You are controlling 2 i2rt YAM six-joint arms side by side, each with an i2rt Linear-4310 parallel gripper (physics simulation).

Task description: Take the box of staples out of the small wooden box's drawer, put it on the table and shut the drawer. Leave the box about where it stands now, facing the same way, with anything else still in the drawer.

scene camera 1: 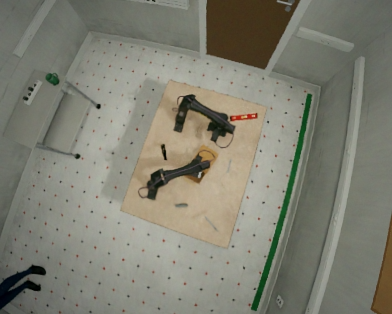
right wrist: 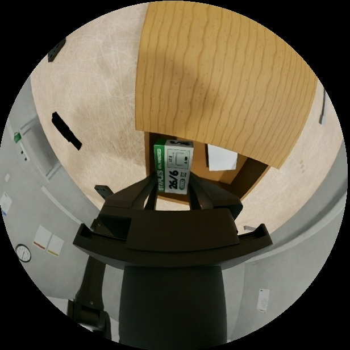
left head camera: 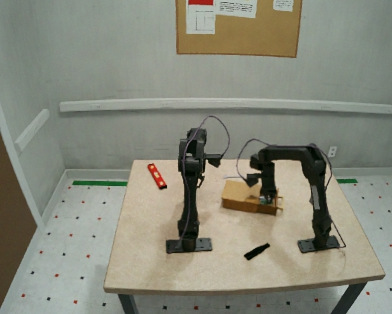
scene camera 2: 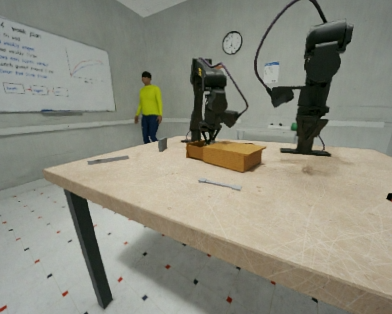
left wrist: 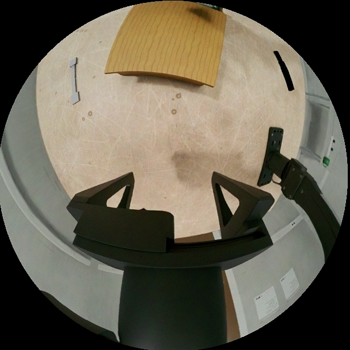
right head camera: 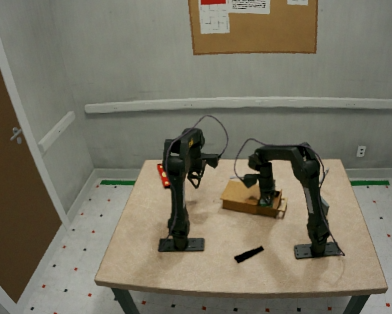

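Pixels of known places: left gripper, fingertip midpoint: (left head camera: 198,182) (scene camera 2: 304,141) (right head camera: 198,183); right gripper, fingertip midpoint: (left head camera: 269,201) (scene camera 2: 210,142) (right head camera: 269,203); left arm's base at its link origin: (scene camera 1: 180,120) (left head camera: 189,246) (scene camera 2: 303,152) (right head camera: 181,245); right arm's base at its link origin: (left head camera: 318,244) (right head camera: 316,250).
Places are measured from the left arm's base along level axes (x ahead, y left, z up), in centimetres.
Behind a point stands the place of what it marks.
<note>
The small wooden box (left head camera: 240,196) {x 23.5, y -26.5, z 6.5 cm} (right head camera: 239,196) {x 24.1, y -26.3, z 6.6 cm} (scene camera 2: 234,156) {x 35.7, y -26.2, z 5.0 cm} (left wrist: 167,45) (right wrist: 215,75) stands on the table with its drawer (scene camera 2: 194,150) {x 29.0, y -43.4, z 4.0 cm} (right wrist: 254,183) pulled out, toward the right in the head views. My right gripper (right wrist: 172,175) (scene camera 2: 210,142) {x 19.1, y -40.2, z 5.5 cm} points down at the drawer and is shut on the green and white box of staples (right wrist: 173,165). The staples are within the drawer's outline; whether they are clear of its floor I cannot tell. A white item (right wrist: 222,157) lies in the drawer beside them. My left gripper (left wrist: 172,175) (right head camera: 195,180) {x 30.9, y -6.9, z 10.4 cm} is open and empty, above the table, apart from the wooden box.
A red level (left head camera: 157,176) {x 50.2, y 14.2, z 0.9 cm} (scene camera 1: 244,117) {x 51.4, y 14.4, z 1.1 cm} lies at the table's back left in the left head view. A black object (left head camera: 257,251) {x -7.1, y -28.8, z 1.2 cm} (right head camera: 249,254) {x -7.0, y -29.1, z 1.2 cm} lies between the arm bases. A grey spanner-like tool (scene camera 2: 219,184) {x 47.8, y -27.7, z 0.4 cm} (left wrist: 75,81), a flat grey strip (scene camera 2: 108,160) {x 44.6, y -74.7, z 0.7 cm} and a small grey block (scene camera 2: 162,144) {x 21.2, y -64.6, z 3.5 cm} are also on the table.
</note>
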